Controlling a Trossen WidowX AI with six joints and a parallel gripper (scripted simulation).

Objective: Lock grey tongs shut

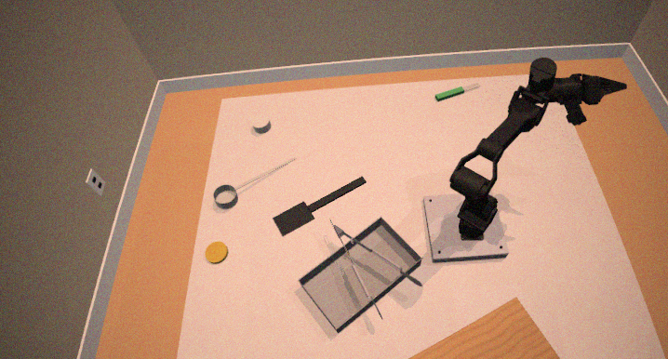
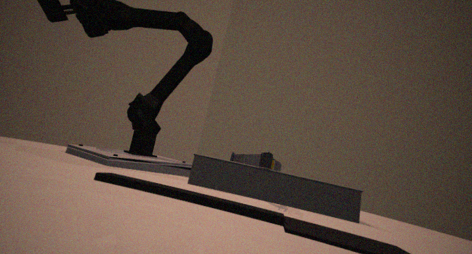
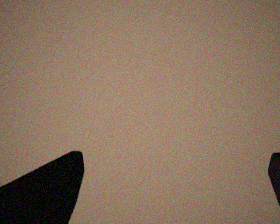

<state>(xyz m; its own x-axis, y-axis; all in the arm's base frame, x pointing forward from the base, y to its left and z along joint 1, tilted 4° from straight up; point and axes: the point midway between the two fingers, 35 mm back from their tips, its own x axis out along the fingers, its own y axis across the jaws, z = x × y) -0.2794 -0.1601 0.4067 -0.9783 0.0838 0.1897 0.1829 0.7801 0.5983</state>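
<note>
Now: the yellow slider 66 cm ahead of my gripper tip, 28 cm to the left of it and 37 cm below it. Round my gripper tip: grey roasting tin 62 cm ahead, 32 cm to the left, 41 cm below; wooden board 29 cm ahead, 57 cm to the left, 43 cm below; green-handled tool 28 cm ahead, 40 cm to the right, 43 cm below.
</note>
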